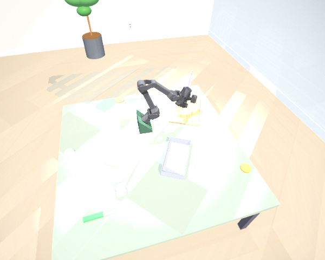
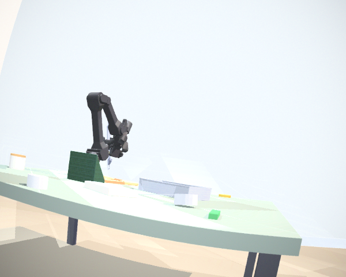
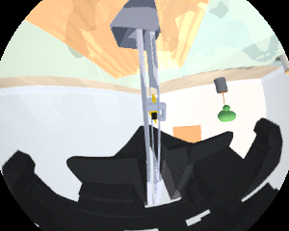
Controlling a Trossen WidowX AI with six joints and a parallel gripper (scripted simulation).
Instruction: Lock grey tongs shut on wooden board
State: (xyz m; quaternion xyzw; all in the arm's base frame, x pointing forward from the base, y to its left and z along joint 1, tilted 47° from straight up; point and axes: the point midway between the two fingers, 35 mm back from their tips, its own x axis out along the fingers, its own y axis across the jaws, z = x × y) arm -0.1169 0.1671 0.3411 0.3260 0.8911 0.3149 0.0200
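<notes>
The wooden board is 17 cm below my gripper tip. Also, from my gripper tip: roasting tin (50 cm ahead, 20 cm to the right, 15 cm below); then yellow disc (65 cm ahead, 25 cm to the left, 17 cm below); then pale flat block (40 cm ahead, 60 cm to the right, 16 cm below).
</notes>
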